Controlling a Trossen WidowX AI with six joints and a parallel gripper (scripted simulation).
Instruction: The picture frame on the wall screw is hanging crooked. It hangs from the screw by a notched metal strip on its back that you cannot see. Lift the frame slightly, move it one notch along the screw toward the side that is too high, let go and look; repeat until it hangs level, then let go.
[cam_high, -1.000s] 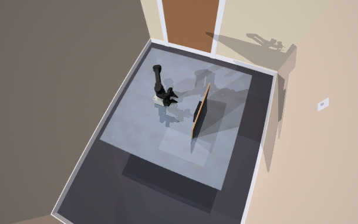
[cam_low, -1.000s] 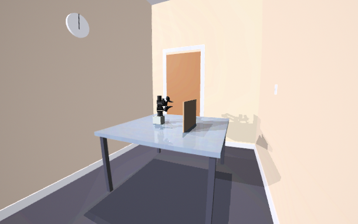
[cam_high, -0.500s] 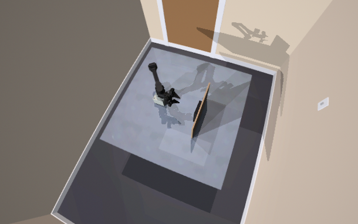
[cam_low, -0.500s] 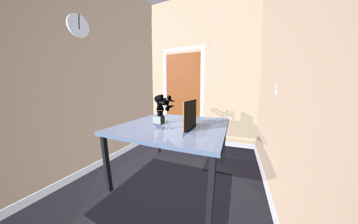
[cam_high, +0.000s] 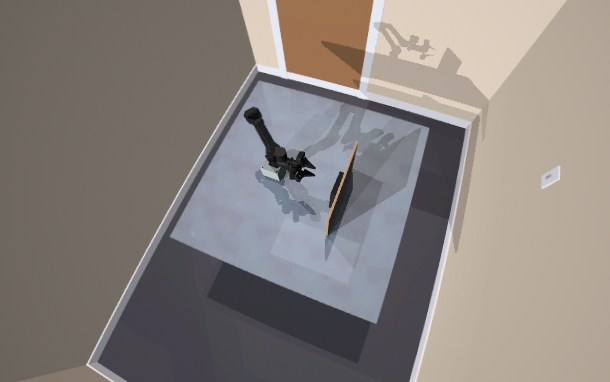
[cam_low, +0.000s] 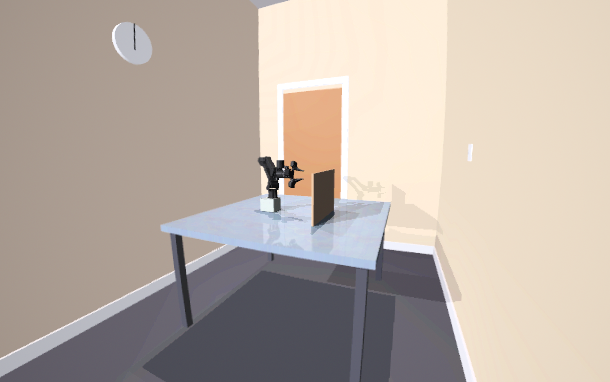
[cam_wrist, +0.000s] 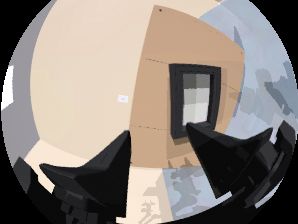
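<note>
Right now the picture frame is 130 mm ahead of my gripper tip and 110 mm below it. The rest, counted from my gripper tip: tan wall panel 140 mm ahead, 130 mm below, 20 mm to the left.
</note>
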